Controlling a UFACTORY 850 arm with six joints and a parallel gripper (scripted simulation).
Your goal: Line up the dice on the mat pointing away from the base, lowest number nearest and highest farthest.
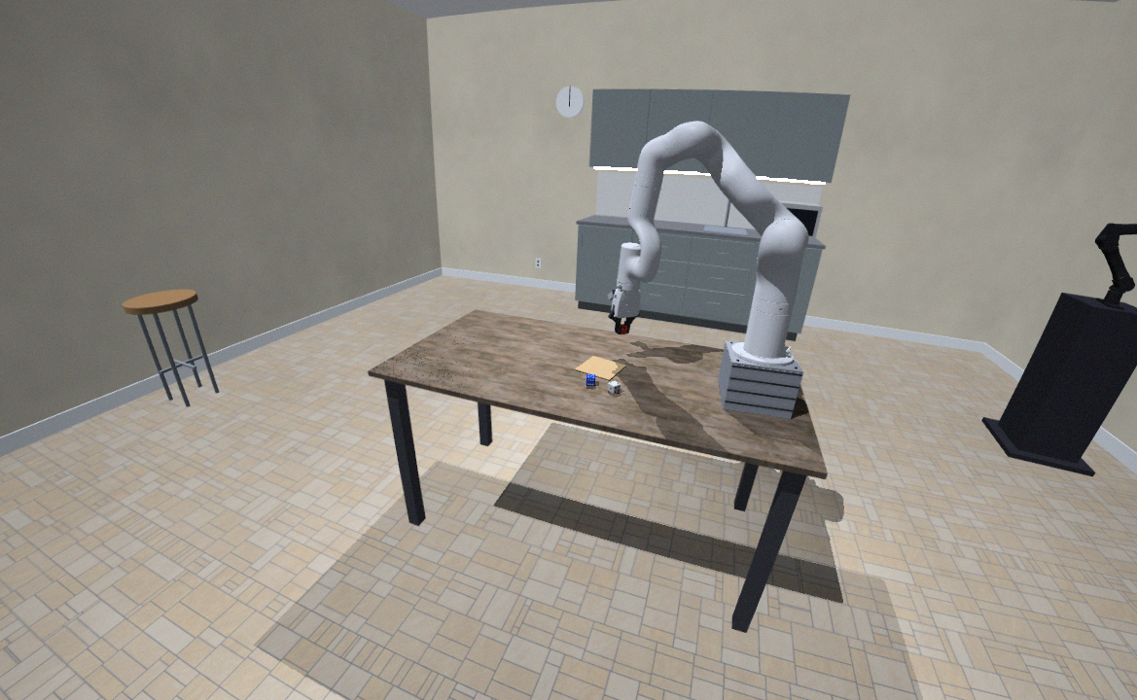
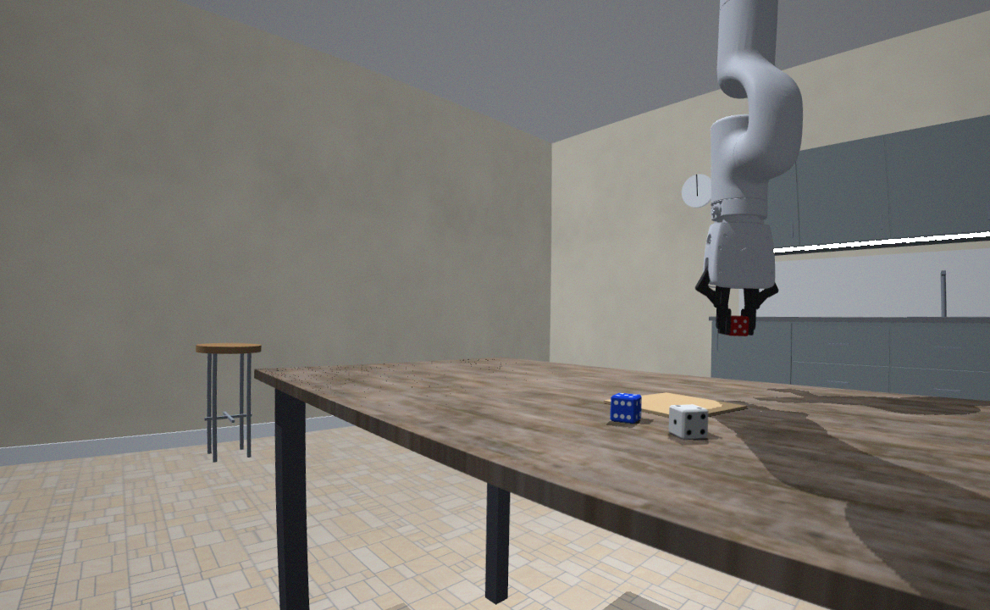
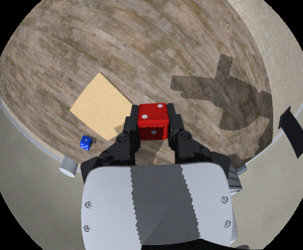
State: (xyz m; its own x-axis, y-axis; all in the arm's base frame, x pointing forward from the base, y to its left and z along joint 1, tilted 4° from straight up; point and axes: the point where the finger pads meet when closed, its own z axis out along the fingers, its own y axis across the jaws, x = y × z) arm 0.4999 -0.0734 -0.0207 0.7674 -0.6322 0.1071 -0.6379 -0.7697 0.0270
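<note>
The tan mat lies 130 mm to the left of my hand, 120 mm below it and 30 mm ahead of it. From my hand the other things lie so: red die (10 mm below); then blue die (260 mm to the left, 110 mm below, 10 mm ahead); then white die (270 mm to the left, 110 mm below, 80 mm behind).
</note>
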